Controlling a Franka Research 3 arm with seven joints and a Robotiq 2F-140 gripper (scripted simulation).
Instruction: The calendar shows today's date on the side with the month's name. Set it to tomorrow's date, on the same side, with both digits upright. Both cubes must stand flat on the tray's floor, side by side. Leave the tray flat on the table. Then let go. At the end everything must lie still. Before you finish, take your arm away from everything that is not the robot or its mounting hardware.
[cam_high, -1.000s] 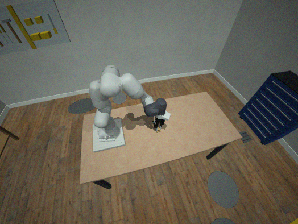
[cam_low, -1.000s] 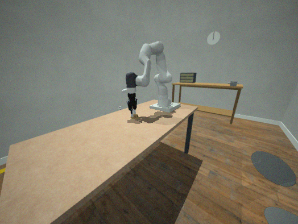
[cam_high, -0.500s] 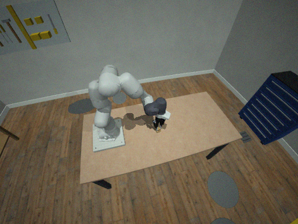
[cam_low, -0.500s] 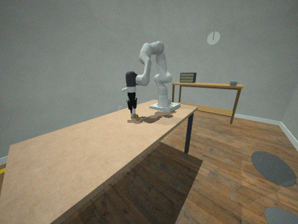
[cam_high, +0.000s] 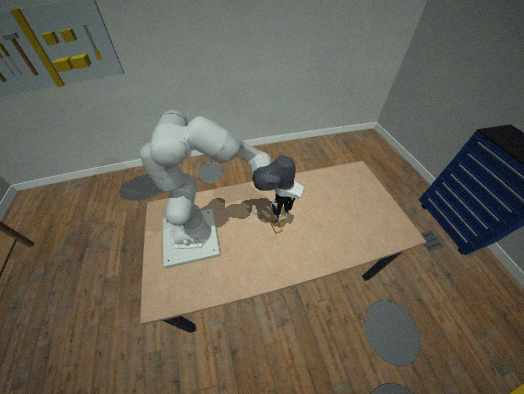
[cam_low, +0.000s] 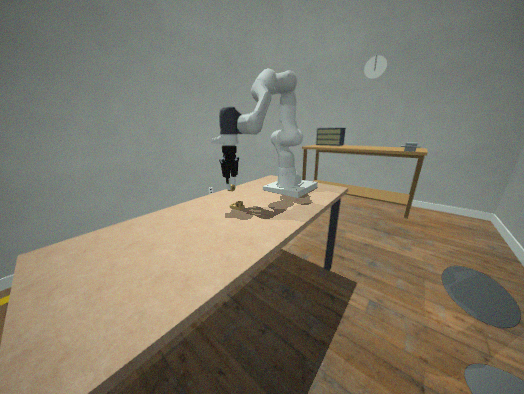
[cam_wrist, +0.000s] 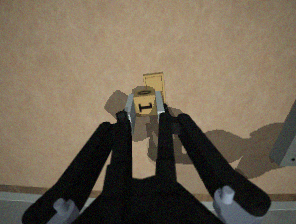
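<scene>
My hand is 14 cm above the wooden tray, 2 cm to the right of it and 2 cm past it. From my hand the other things lie so: wooden digit cube 3 cm below.
</scene>
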